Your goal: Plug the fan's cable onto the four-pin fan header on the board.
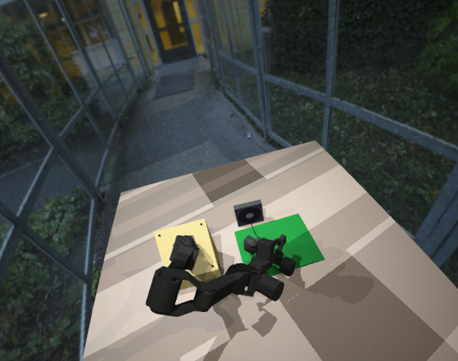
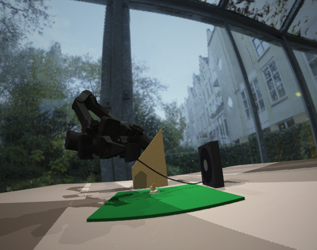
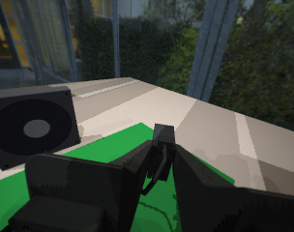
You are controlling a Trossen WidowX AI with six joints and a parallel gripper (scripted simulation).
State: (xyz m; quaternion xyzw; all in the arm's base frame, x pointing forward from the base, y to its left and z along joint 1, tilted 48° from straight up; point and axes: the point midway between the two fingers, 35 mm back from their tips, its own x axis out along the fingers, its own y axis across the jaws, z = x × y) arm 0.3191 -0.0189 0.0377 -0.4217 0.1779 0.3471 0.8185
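The black plug lies 1 cm below my gripper tip. Also, from my gripper tip: black fan: 20 cm to the left, 10 cm behind, 6 cm below; then green board: 13 cm below, 6 cm to the left, 1 cm behind.
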